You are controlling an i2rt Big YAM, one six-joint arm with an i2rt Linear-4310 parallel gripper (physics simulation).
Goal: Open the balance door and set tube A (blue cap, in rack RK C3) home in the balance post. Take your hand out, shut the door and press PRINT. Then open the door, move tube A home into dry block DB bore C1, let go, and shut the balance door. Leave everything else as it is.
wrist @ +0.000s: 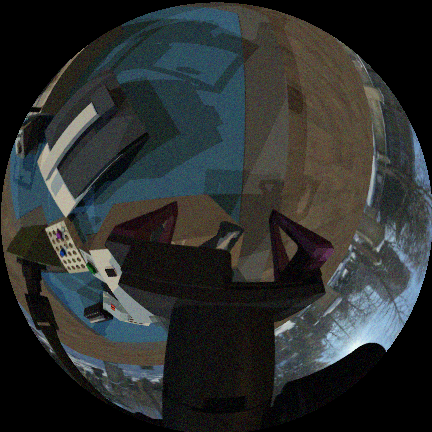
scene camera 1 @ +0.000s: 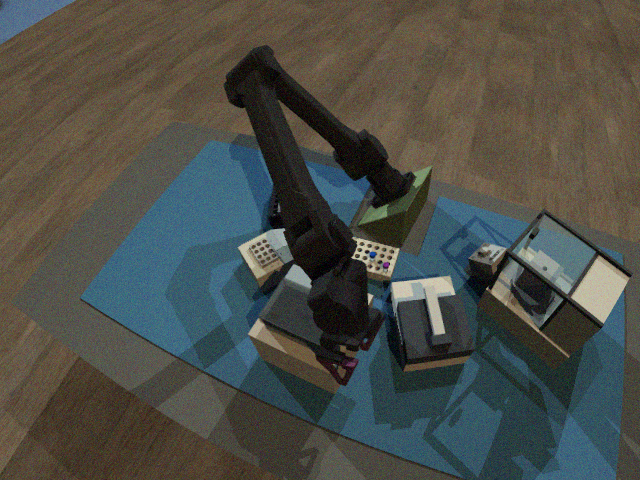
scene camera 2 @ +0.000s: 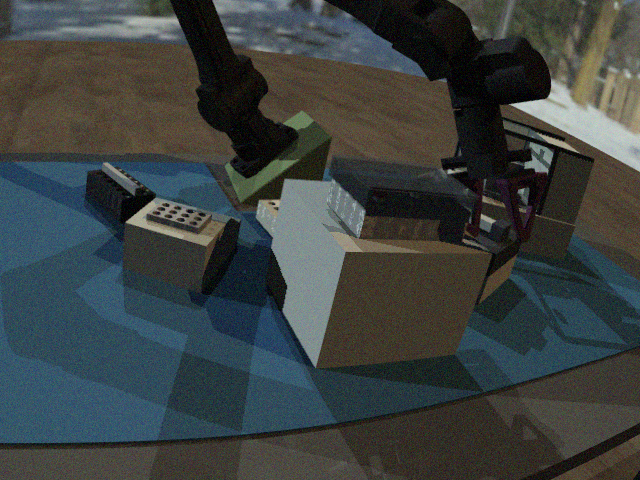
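Seen in the pictures: gripper, fingertip midpoint: [wrist: 224, 209] [scene camera 1: 354, 366] [scene camera 2: 497, 239]; arm's base, link origin: [scene camera 1: 394, 191] [scene camera 2: 265, 152].
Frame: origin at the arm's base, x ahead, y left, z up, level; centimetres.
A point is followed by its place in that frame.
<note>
Tube A's blue cap [scene camera 1: 372, 254] {x 21.4, y 1.2, z 0.0 cm} [wrist: 62, 253] {x 21.5, y 1.1, z 0.0 cm} stands in the tan rack [scene camera 1: 381, 276] {x 24.4, y 4.6, z -3.2 cm} [wrist: 76, 245] {x 24.6, y 0.6, z -3.0 cm}, near a tube with a magenta cap [scene camera 1: 386, 265] {x 23.2, y 5.2, z 0.0 cm} [wrist: 58, 235] {x 23.2, y 5.0, z 0.0 cm}. My gripper [scene camera 1: 355, 362] {x 51.3, y 8.4, z 8.4 cm} [scene camera 2: 498, 236] {x 51.3, y 8.4, z 8.4 cm} [wrist: 224, 209] {x 51.3, y 8.4, z 8.4 cm} is open and empty, above the right side of the beige box with the dark lid, away from the rack. The glass-walled balance [scene camera 1: 612, 289] {x 22.8, y 53.2, z 15.0 cm} [scene camera 2: 549, 235] {x 31.0, y 45.6, z -1.1 cm} stands at the far right in the first scene view; its door state is hard to tell. The dry block [scene camera 1: 258, 272] {x 35.9, y -21.3, z 0.8 cm} [scene camera 2: 160, 258] {x 34.4, y -25.4, z -2.5 cm} [wrist: 126, 311] {x 28.9, y -19.4, z 0.6 cm} stands at the left; its bores look empty.
The beige box with a dark lid [scene camera 1: 292, 361] {x 53.5, y -3.4, z 4.6 cm} [scene camera 2: 403, 304] {x 53.4, y -4.7, z 2.2 cm} stands beneath the arm. A dark-topped device with a white handle [scene camera 1: 435, 312] {x 33.5, y 19.1, z 4.4 cm} [wrist: 75, 132] {x 35.4, y 19.1, z 4.4 cm} stands between it and the balance. A small grey box [scene camera 1: 480, 263] {x 15.5, y 26.3, z 1.0 cm} adjoins the balance. The green wedge [scene camera 1: 403, 217] {x 11.9, y 5.5, z 4.7 cm} [scene camera 2: 305, 149] {x 9.6, y 2.9, z 4.0 cm} [wrist: 32, 245] {x 11.8, y 5.2, z 1.9 cm} bears the arm's base.
</note>
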